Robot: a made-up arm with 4 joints.
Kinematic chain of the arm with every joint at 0, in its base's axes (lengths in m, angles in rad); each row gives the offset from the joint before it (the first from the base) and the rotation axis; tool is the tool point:
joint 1: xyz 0 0 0.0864 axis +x
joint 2: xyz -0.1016 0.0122 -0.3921 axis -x
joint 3: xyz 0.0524 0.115 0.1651 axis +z
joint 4: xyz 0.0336 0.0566 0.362 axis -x
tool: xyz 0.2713 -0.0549 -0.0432
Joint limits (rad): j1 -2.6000..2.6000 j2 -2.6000..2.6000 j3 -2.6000..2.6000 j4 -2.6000..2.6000
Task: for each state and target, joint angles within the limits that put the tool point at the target. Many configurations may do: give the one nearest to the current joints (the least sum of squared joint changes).
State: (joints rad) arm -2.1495 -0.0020 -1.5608 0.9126
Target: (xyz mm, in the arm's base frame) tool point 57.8 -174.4 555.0
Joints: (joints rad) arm -1.4571 -0.7646 -1.1735 0.8632
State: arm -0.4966 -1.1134 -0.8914 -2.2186
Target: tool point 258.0 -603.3 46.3
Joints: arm -0.5309 -1.4605 -0.7614 -2.2975
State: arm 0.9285 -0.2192 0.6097 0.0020
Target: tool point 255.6 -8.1 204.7
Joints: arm 0.6678 -0.1482 0.0101 -0.1422
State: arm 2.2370 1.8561 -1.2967 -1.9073
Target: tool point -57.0 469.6 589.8
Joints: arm 1.5012 2.0593 -1.9383 -1.7526
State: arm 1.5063 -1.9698 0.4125 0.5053
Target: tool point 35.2 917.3 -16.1
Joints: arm 2.2144 -2.6000 1.2792 1.3720
